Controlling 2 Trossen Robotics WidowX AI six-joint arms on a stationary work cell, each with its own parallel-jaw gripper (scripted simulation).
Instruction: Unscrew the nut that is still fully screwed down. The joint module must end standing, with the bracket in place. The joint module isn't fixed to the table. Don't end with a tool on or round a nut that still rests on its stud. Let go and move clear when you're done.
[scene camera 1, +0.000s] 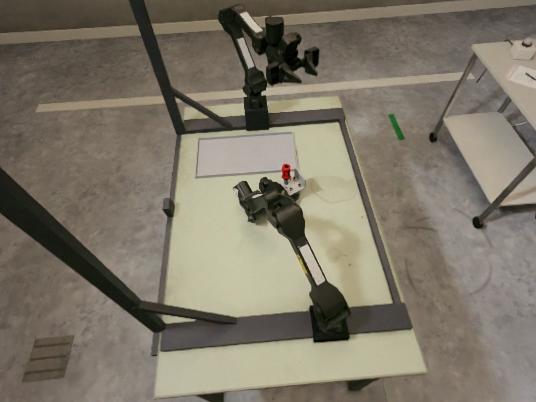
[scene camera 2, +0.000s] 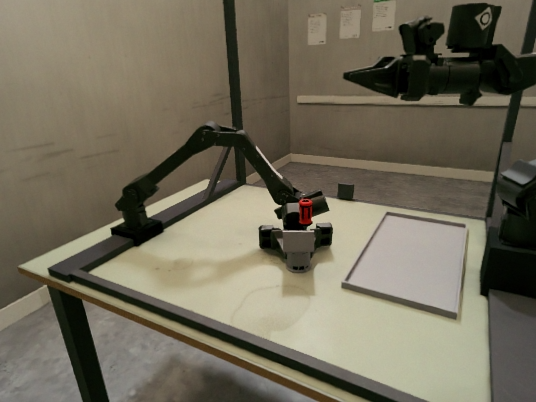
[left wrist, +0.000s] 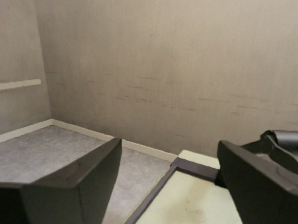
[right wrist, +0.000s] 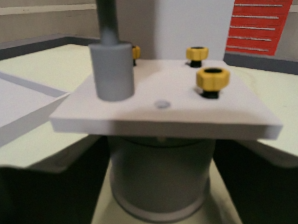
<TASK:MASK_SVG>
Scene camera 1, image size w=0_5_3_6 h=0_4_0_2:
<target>left gripper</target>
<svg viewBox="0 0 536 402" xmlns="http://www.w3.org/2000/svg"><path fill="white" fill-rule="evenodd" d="M320 50L315 46L304 51L304 58L300 59L298 58L297 46L301 43L301 35L295 32L283 36L279 49L274 53L274 63L266 66L267 82L271 86L278 83L302 83L302 80L294 73L294 70L296 71L296 69L301 67L305 69L305 73L318 76L316 67L319 65Z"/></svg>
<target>shallow grey tray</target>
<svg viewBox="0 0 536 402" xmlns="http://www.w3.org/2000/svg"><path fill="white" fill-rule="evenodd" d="M293 132L200 137L197 139L195 179L280 173L284 164L289 164L291 167L290 172L293 172L295 167L298 169Z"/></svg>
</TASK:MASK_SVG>
